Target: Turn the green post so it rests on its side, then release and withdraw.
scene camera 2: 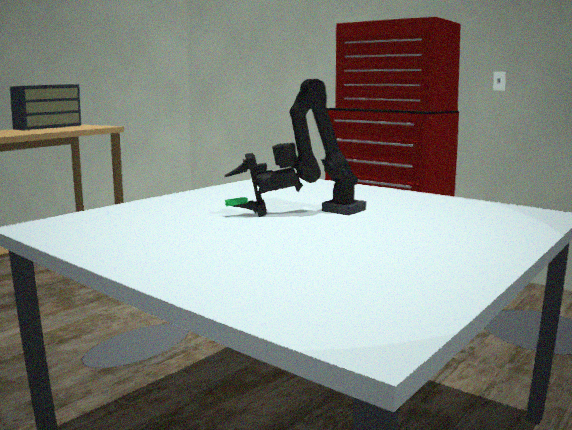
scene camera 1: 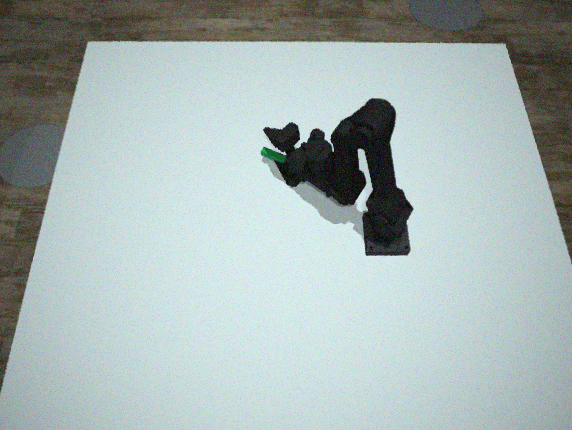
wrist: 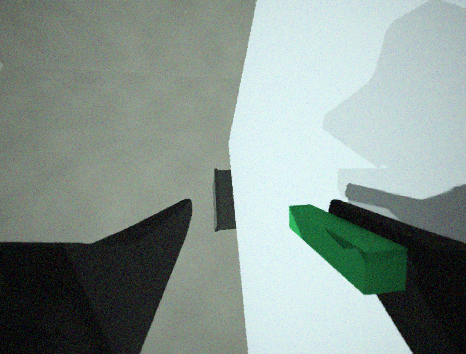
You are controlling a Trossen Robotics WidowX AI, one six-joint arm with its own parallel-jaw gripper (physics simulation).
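The green post (scene camera 1: 273,155) (scene camera 2: 236,202) (wrist: 317,225) lies lengthwise, close to level, along the inner side of the lower finger. In scene camera 2 it shows a little above the table top, apparently resting on that finger. My gripper (scene camera 1: 272,145) (scene camera 2: 228,189) (wrist: 259,205) is wide open, one finger above the other. In the wrist view the post is against the right finger and well apart from the left one. The lower finger is partly hidden by the post in scene camera 1. Whether any part of the post touches the table cannot be told.
The arm's base (scene camera 1: 387,246) (scene camera 2: 344,206) stands on the white table (scene camera 1: 225,325) (scene camera 2: 325,270). A red drawer cabinet (scene camera 2: 440,100) stands behind the table. A wooden bench (scene camera 2: 100,130) with a small drawer box (scene camera 2: 52,106) stands at the back left.
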